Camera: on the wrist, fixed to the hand. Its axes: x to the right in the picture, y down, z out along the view.
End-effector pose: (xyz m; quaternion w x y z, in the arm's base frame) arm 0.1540 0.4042 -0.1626 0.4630 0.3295 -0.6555 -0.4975
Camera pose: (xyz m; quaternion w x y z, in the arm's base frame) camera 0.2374 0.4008 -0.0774 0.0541 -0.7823 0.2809 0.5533
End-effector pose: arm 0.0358 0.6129 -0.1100 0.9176 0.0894 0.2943 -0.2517
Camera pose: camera 0.0342 0.7119 -0.1766 0.4319 0.0094 0.2649 -0.8621
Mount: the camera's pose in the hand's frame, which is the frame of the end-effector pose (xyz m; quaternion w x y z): -0.0027 0.0830 -0.0857 0.6921 0.1571 0.0413 -0.7033
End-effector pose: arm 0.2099 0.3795 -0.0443 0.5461 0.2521 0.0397 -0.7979
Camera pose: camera 0.3154 0.3776 -0.1000 0.2244 -0.2653 -0.1020 0.9321
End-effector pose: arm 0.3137 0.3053 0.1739 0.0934 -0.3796 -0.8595 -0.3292
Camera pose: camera 0.3672 0.2902 0.2795 0.0718 -0.3700 0.9097 0.1742
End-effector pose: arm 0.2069 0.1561 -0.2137 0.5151 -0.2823 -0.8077 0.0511
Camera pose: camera 0.3150 0.2062 -0.2071 0.4701 0.4515 -0.7282 -0.2117
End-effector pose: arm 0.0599 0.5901 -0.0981 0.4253 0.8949 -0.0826 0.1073
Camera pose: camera 0.0270 0.6052 0.0156 0.2326 0.7398 0.6066 -0.1749
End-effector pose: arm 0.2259 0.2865 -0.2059 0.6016 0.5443 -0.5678 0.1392
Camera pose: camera 0.2054 0.3880 -0.1466 0.4522 0.8648 0.0365 -0.2151
